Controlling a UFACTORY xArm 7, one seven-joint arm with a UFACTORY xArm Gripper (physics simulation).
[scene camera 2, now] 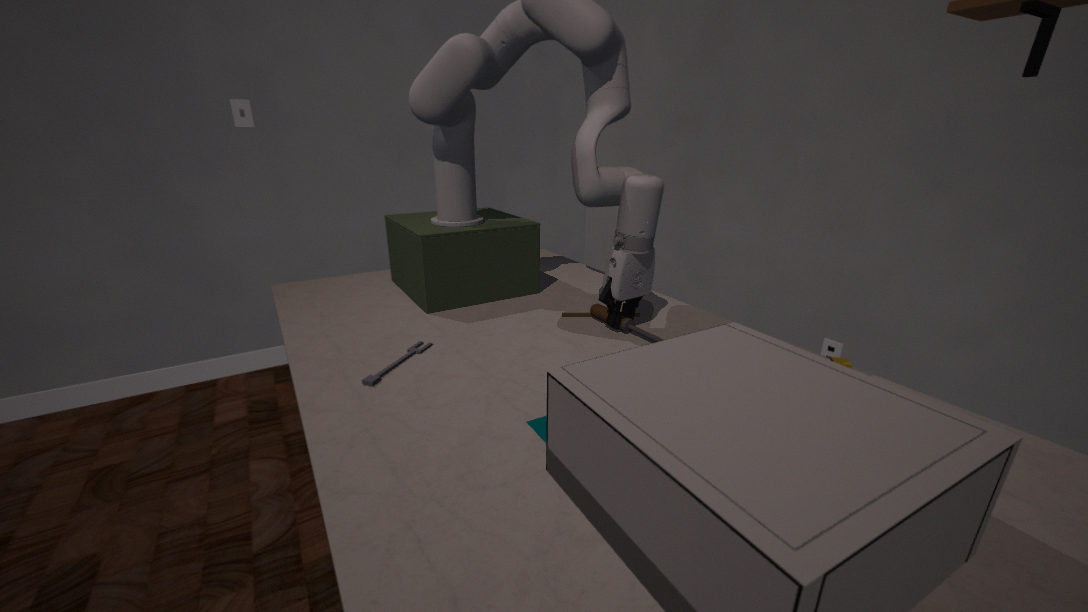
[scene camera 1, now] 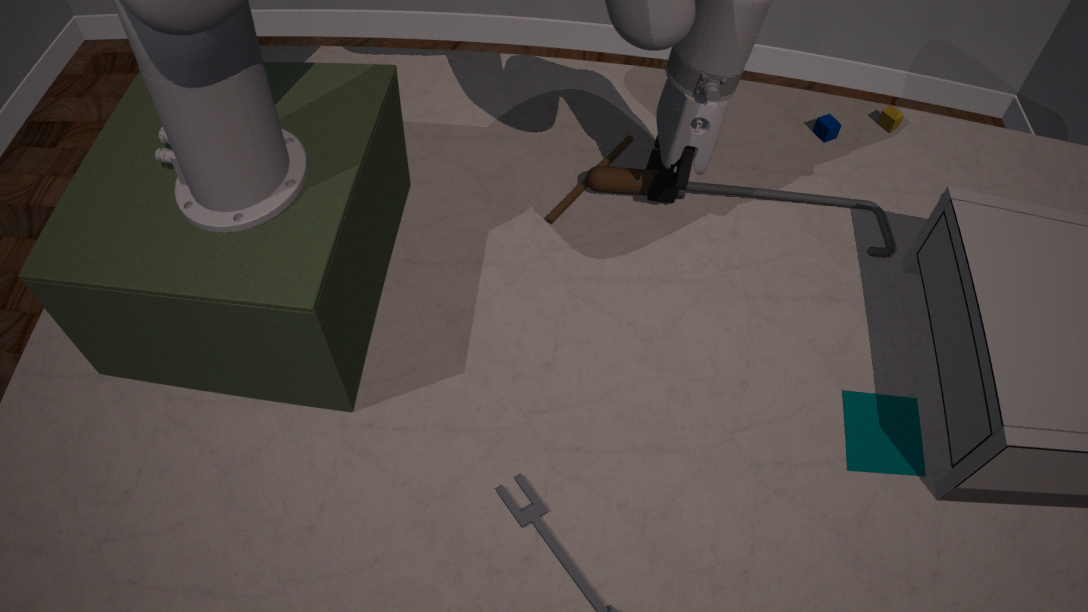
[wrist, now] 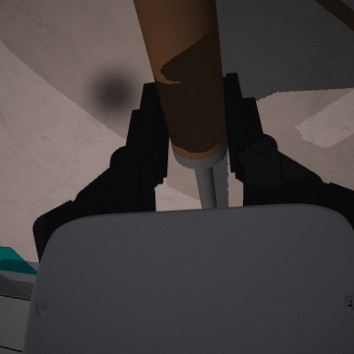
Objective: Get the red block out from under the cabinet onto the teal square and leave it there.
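Seen in the pictures: gripper, fingertip midpoint: (scene camera 2: 619, 325) (scene camera 1: 658, 188) (wrist: 193, 99); arm's base, origin of the base link: (scene camera 2: 457, 222) (scene camera 1: 241, 179).
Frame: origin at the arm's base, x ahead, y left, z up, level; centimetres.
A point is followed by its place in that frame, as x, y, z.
Observation:
My gripper (scene camera 1: 669, 181) {35.5, 26.1, -17.1} (scene camera 2: 623, 315) {35.5, 26.1, -17.1} (wrist: 193, 99) {35.5, 26.1, -17.1} is shut on the brown handle of a hooked rod. The handle (scene camera 1: 617, 180) {30.8, 23.8, -15.1} (scene camera 2: 601, 312) {31.7, 23.7, -15.3} (wrist: 187, 65) {32.4, 25.5, -14.7} lies between the fingers. The rod's grey shaft (scene camera 1: 768, 194) {48.5, 29.2, -16.5} (wrist: 206, 187) {41.2, 27.7, -16.0} reaches right in scene camera 1, and its hook (scene camera 1: 887, 232) {64.4, 28.9, -16.9} ends near the cabinet's left side. The cabinet (scene camera 1: 1042, 319) {76.9, 10.9, -4.5} (scene camera 2: 760, 433) {88.8, 9.2, -4.5} is a pale box at the right. The teal square (scene camera 1: 867, 437) {62.9, 0.9, -17.9} (scene camera 2: 537, 427) {62.7, -2.3, -18.0} (wrist: 12, 260) {64.4, 4.0, -17.9} lies by the cabinet's near left corner, partly in shadow. The red block does not show in any view.
A blue block (scene camera 1: 827, 127) {55.6, 43.8, -15.6} and a yellow block (scene camera 1: 890, 118) {65.3, 50.2, -15.7} (scene camera 2: 839, 363) {66.2, 50.4, -15.6} lie at the back right. A thin brown stick (scene camera 1: 566, 204) {25.8, 20.4, -17.4} (scene camera 2: 575, 314) {25.9, 20.4, -17.5} lies beneath the handle. A grey forked tool (scene camera 1: 559, 551) {35.4, -18.1, -17.5} (scene camera 2: 395, 365) {37.3, -19.2, -17.6} lies at the front. The arm stands on a green box (scene camera 1: 197, 342) {-0.2, -13.0, -7.8} (scene camera 2: 479, 266) {10.4, 2.6, -8.7}.

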